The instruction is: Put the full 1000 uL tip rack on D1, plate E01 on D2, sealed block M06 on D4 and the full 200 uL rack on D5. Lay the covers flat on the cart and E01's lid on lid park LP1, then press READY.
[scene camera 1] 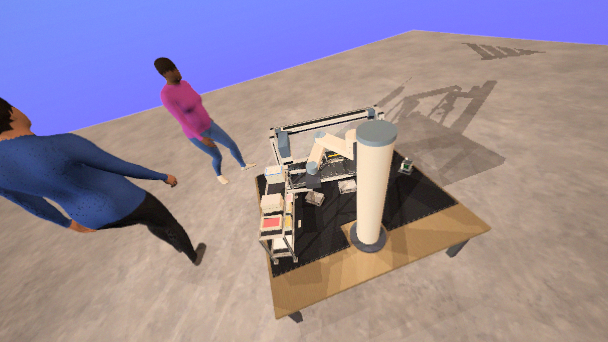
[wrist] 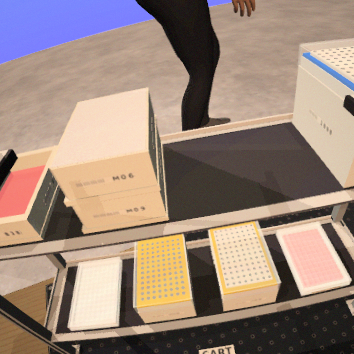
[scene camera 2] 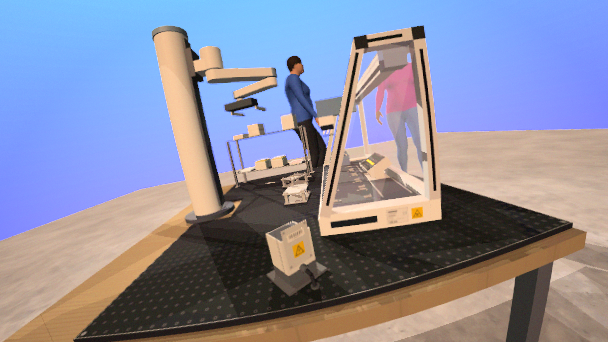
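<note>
My gripper is open and empty, high above the cart. Block M06 lies on block M09 on the cart's upper shelf. The tall 1000 uL rack, with a blue edge and clear cover, stands at the right in the wrist view. A red-topped plate is at the left; its label is unclear. The lower shelf holds two yellow-topped racks, a white plate and a pink-topped plate. I cannot tell which rack is full.
A framed enclosure surrounds the deck. Two low stands are between it and the arm's column. A small box stands near the table edge. Two people are beyond the cart.
</note>
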